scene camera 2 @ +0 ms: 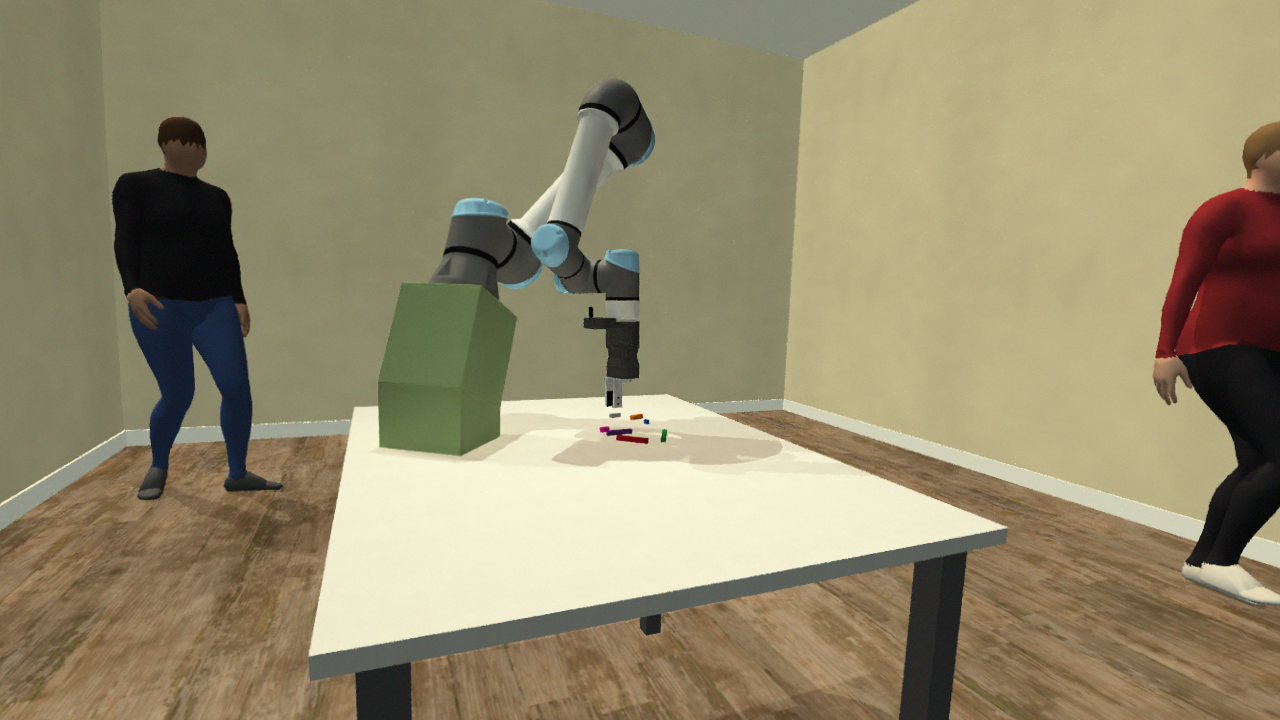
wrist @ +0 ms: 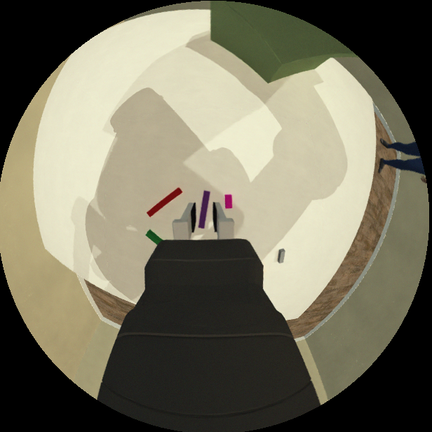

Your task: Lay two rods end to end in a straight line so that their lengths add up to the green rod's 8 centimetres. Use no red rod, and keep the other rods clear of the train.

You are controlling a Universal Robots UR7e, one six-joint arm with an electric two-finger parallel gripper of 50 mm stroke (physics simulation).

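My gripper is open and empty, pointing down above the rods. The purple rod lies on the table, showing between the fingers in the wrist view but lower than them. The short magenta rod lies beside it with a gap. The red rod lies slanted on the purple rod's other side. The green rod is partly hidden by the gripper body in the wrist view. The grey rod, orange rod and blue cube-like rod lie apart from these.
The white table carries the green robot pedestal. Arm shadows cross the rod area. One person stands behind the table at the left, and another stands at the right.
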